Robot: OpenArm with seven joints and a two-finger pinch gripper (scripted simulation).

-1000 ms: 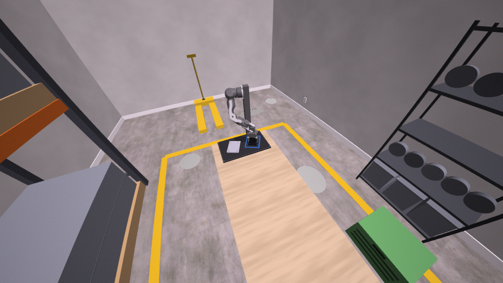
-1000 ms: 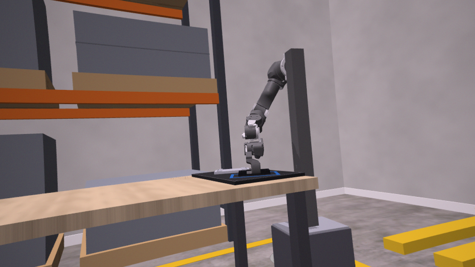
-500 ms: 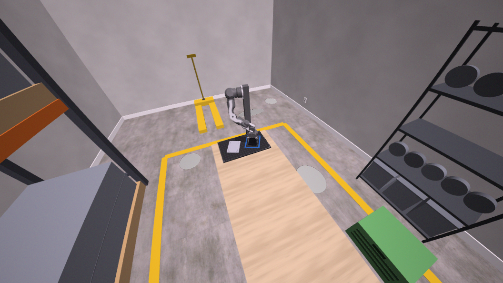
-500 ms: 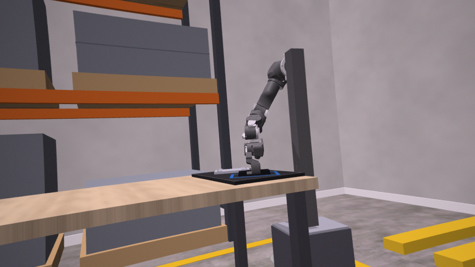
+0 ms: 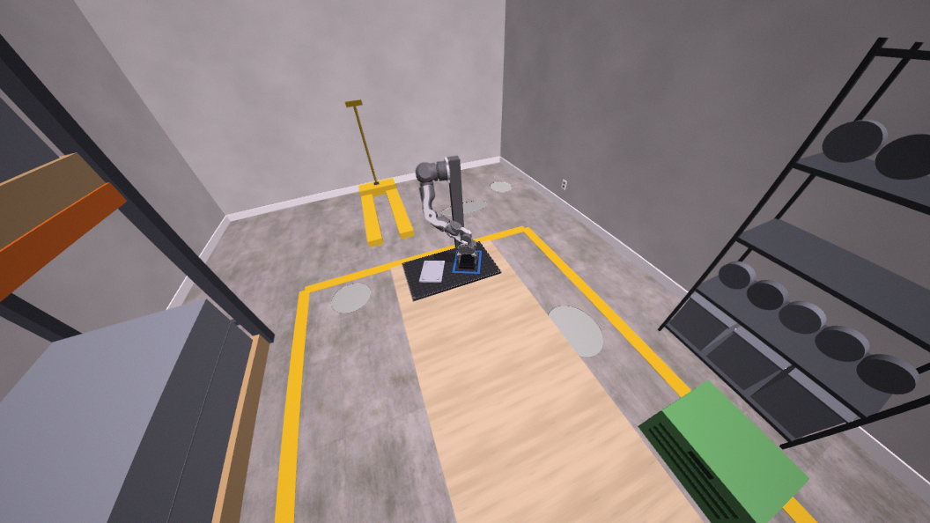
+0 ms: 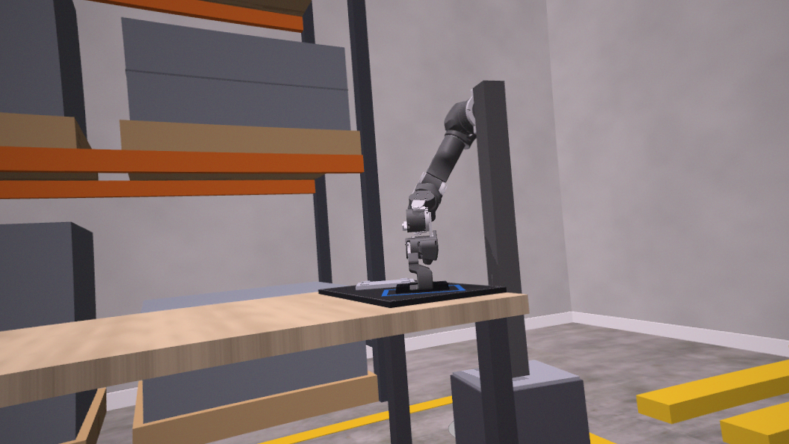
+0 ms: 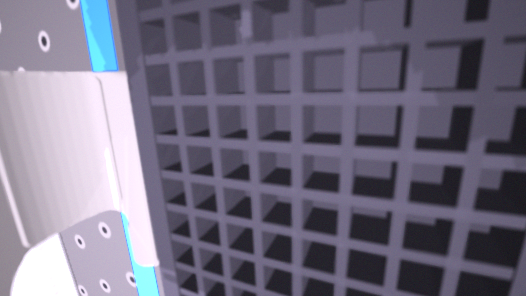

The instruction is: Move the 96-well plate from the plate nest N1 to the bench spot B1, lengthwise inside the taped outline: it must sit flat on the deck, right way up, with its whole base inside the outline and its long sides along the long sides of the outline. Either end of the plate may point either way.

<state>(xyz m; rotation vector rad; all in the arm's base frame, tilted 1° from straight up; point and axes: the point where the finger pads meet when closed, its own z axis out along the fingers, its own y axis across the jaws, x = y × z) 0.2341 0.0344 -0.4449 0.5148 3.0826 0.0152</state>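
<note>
Now: hand right at the 96-well plate. The rest, counted from my hand: plate nest N1: 3 cm ahead, 21 cm to the right.
</note>
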